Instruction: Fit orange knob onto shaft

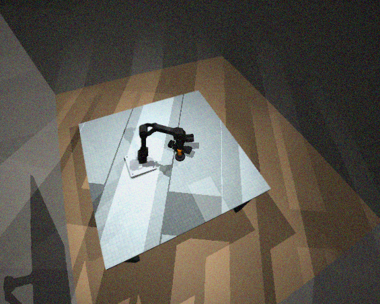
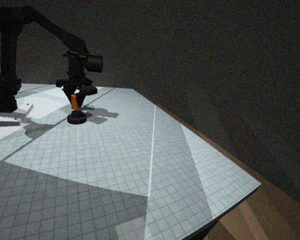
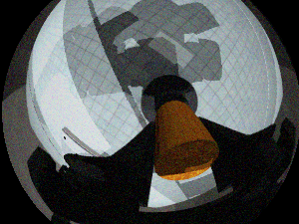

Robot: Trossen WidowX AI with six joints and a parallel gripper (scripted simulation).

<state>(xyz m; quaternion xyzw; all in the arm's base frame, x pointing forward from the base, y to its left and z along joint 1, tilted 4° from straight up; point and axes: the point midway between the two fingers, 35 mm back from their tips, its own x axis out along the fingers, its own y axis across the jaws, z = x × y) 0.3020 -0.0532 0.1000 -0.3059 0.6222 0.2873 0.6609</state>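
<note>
My gripper tip is 30 mm below the orange knob. Also, from my gripper tip: dark round pedestal (40 mm below).
</note>
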